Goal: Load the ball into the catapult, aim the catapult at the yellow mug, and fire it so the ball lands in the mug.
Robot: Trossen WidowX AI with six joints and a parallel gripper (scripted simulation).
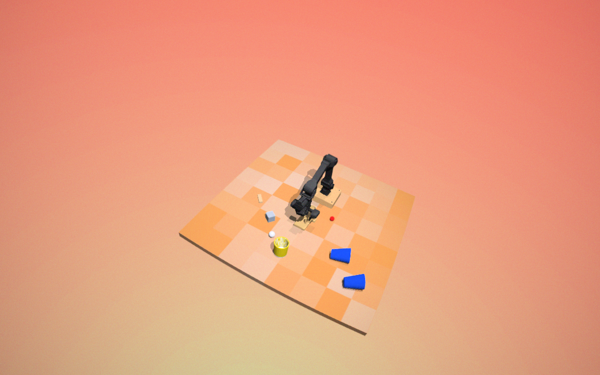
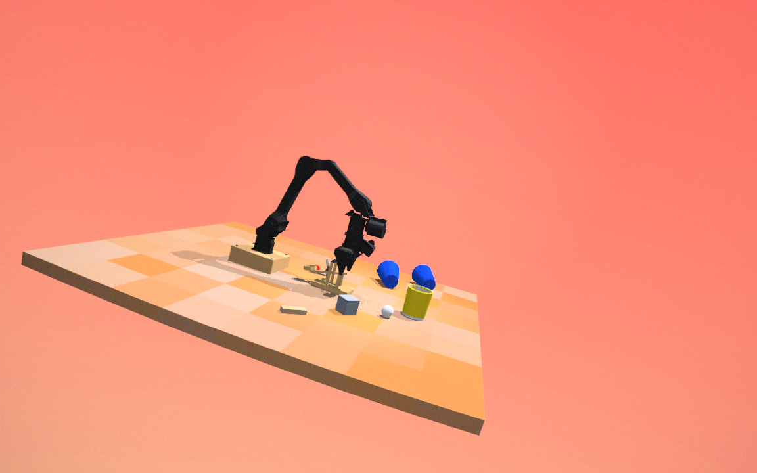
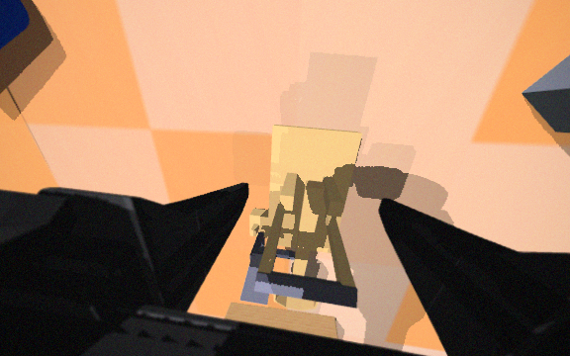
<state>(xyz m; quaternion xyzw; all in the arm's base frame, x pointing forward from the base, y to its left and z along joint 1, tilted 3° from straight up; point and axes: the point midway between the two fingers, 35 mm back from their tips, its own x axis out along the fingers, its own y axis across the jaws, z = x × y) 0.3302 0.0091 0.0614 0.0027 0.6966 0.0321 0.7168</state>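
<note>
The catapult frame is 50 mm behind my gripper tip and 10 mm above it. Also, from my gripper tip: wooden catapult: 70 mm behind, 20 mm to the left, 20 mm below; red ball: 160 mm behind, 140 mm to the left, 60 mm below; grey cube: 90 mm ahead, 190 mm to the right, 50 mm below.
</note>
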